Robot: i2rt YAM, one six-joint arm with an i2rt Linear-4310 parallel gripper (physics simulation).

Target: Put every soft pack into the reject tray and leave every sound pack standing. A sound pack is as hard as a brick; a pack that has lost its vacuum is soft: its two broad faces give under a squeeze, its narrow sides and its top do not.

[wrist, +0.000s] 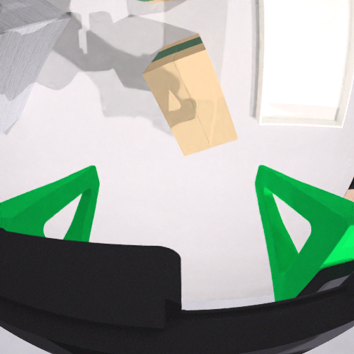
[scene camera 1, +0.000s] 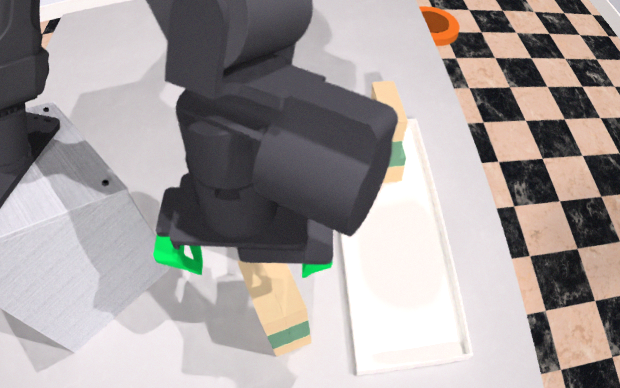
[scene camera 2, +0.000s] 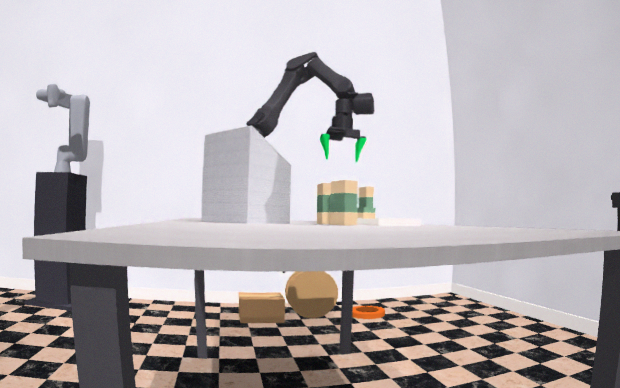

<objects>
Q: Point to a pack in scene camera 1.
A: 282,312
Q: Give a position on a pack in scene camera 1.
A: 385,92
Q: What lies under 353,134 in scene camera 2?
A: My gripper.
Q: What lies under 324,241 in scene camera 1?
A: My gripper.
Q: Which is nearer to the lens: the white reject tray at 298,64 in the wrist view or the pack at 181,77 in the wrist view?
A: The pack.
</objects>
